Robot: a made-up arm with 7 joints.
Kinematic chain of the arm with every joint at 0, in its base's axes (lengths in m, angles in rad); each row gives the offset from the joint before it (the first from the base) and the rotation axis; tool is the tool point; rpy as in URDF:
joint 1: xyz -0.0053 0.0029 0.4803 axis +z
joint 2: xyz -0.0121 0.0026 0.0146 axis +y
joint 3: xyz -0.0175 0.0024 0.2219 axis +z
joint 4: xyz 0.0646 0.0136 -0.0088 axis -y
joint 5: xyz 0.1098 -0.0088 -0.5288 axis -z
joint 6: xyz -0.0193 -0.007 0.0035 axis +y
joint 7: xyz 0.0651 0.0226 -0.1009 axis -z
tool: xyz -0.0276 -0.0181 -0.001 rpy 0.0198 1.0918 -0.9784
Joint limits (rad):
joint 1: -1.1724..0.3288
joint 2: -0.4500..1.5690
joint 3: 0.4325..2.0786
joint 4: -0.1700..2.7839
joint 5: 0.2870..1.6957
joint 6: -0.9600..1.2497
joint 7: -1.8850..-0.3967
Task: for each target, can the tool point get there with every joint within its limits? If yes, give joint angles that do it. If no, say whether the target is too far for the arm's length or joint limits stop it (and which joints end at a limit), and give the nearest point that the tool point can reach.
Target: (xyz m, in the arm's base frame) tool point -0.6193 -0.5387 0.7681
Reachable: no: joint limits stop it (at a limit: joint 1, joint 2, joint 3, joint 4, joint 6, joint 7) | nearest point -0.4242 -0.1512 0.6002 | short by 0.465 m
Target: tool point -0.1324 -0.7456 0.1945
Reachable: no: joint limits stop it (at a limit: joint 1, joint 2, joint 3, joint 4, joint 6, joint 7) | nearest point 0.2384 -0.6718 0.3388 | short by 0.405 m
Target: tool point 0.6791 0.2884 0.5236
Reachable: yes | joints -0.6489 0.6853 1.2070 1.4375 0.8639 -0.0542 -1.2702
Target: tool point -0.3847 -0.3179 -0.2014
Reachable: no: joint limits stop it (at a limit: joint 1, joint 3, joint 4, joint 7) | nearest point -0.2507 -0.0787 0.1140 | short by 0.418 m
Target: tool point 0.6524 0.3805 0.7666
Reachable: yes | joints -0.5875 0.8030 1.5111 1.7365 0.6099 0.2300 -1.2247
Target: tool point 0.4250 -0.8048 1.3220
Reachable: no: too far | nearest point 0.3199 -0.5619 1.0849 | short by 0.355 m
